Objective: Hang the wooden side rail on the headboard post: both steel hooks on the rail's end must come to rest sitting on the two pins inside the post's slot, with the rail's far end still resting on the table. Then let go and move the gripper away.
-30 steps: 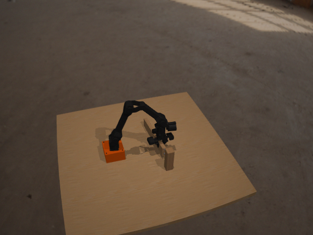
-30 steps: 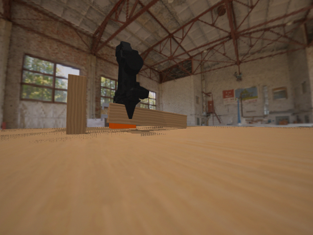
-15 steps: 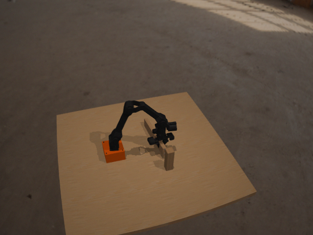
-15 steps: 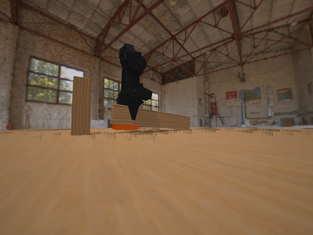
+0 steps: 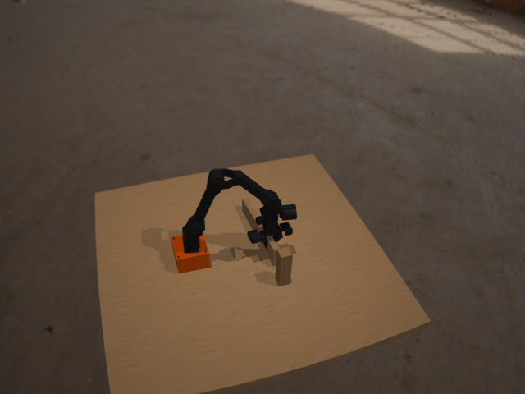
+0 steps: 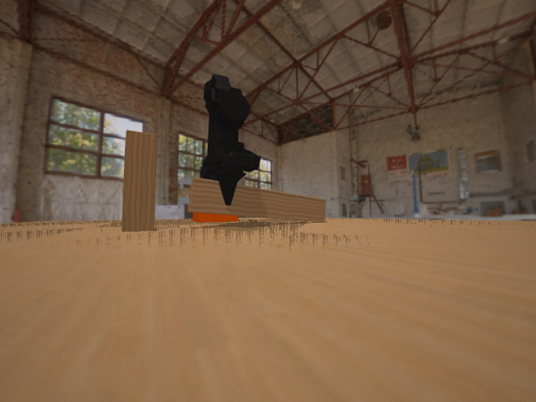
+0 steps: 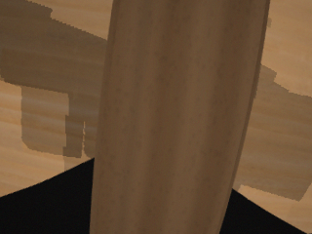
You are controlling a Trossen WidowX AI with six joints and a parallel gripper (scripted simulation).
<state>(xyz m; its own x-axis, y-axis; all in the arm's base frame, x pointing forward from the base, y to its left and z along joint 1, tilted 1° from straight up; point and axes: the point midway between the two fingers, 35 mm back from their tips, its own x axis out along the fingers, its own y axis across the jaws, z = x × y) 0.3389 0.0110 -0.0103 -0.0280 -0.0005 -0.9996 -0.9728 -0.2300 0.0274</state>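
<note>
Now: gripper tip 160 mm to the left of the headboard post, 40 mm below it and 30 mm short of it.
</note>
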